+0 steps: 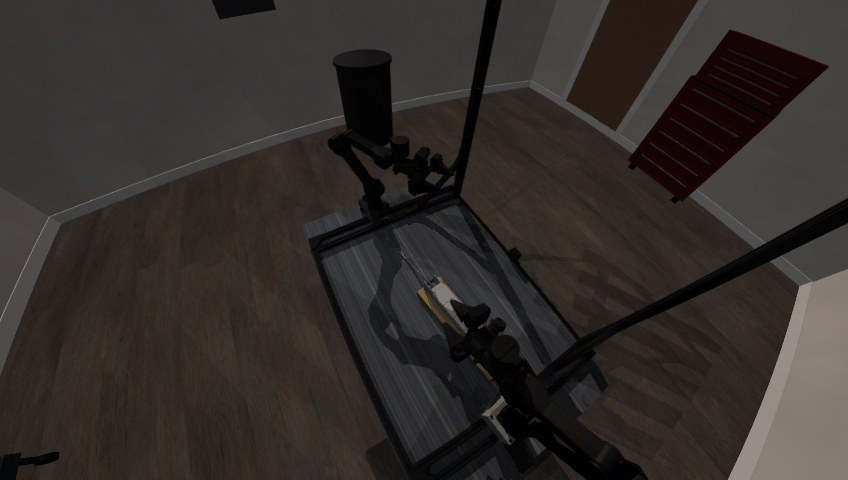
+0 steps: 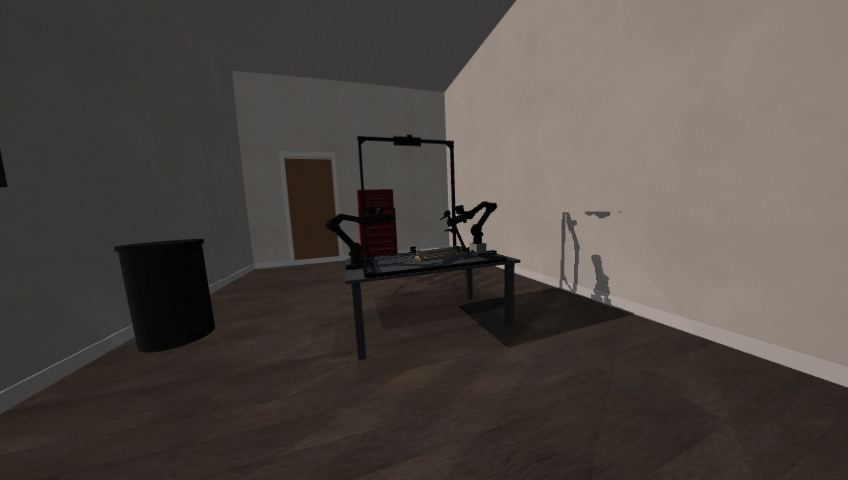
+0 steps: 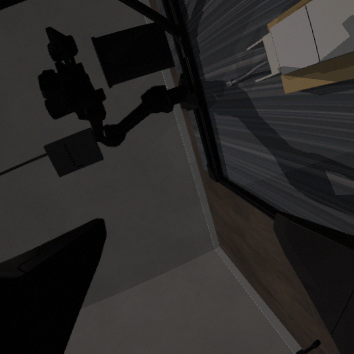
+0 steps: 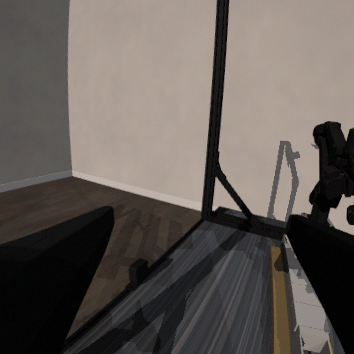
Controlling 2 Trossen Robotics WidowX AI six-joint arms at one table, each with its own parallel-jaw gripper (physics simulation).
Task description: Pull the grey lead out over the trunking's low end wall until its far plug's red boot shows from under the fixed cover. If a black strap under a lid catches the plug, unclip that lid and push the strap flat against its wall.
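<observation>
The trunking (image 1: 442, 296) (image 3: 298, 41) (image 4: 310, 310) is a long white channel with lids on a tan base board (image 1: 428, 304) (image 3: 317, 78) (image 4: 279, 298), lying along the middle of the table (image 1: 365, 286) (image 2: 432, 267). The grey lead (image 1: 414, 268) (image 3: 247, 74) runs out of the trunking's far end and lies on the table. My left gripper (image 1: 464, 310) (image 2: 447, 219) (image 3: 190, 224) is open and empty, hovering above the trunking's middle and tilted on its side. My right gripper (image 1: 438, 164) (image 2: 375, 214) (image 4: 202, 219) is open and empty, raised at the table's far end.
A black frame post (image 1: 475, 95) (image 4: 215, 105) rises at the table's far right corner with a cross bar overhead (image 2: 405, 140). A black cylinder (image 1: 364, 90) stands behind the right arm. A red cabinet (image 2: 376, 224) and a door stand beyond the table.
</observation>
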